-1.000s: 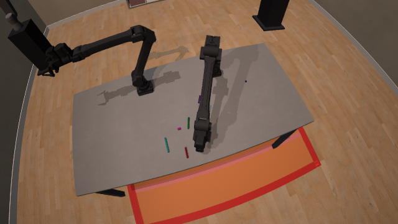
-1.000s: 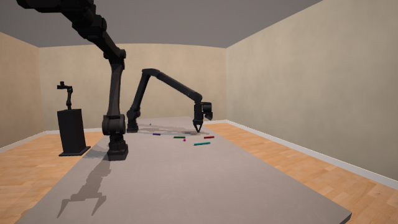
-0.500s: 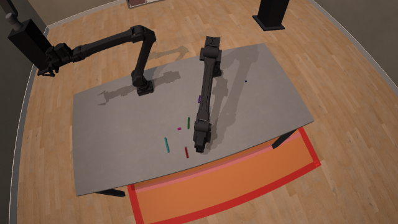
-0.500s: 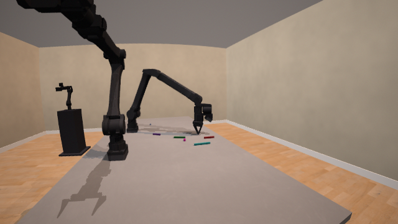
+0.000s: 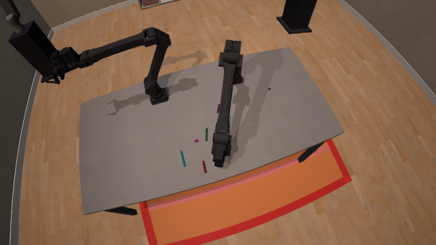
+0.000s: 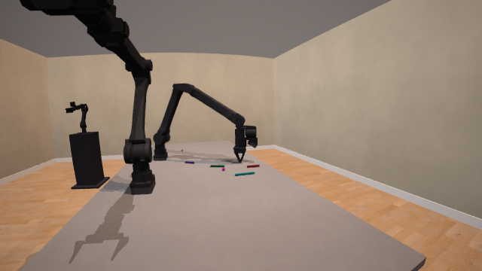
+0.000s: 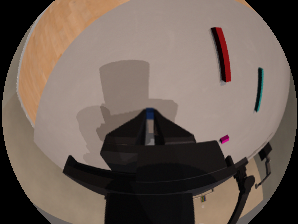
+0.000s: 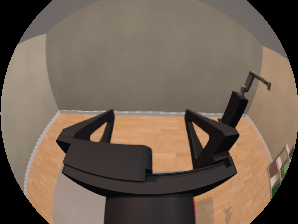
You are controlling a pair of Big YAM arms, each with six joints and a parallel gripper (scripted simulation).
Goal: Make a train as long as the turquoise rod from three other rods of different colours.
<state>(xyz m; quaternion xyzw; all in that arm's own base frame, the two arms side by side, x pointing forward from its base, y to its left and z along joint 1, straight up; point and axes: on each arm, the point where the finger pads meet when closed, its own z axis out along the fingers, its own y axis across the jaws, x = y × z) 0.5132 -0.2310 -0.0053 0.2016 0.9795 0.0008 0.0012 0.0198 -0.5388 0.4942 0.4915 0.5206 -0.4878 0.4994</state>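
Now: the magenta rod 130 mm behind my left hand, 120 mm to the right of it and 10 mm below it. Also, from my left hand: turquoise rod 220 mm to the right, 40 mm behind, 10 mm below; then red rod 110 mm to the right, 40 mm ahead, 10 mm below; then green rod 150 mm behind, 50 mm to the right, 10 mm below.
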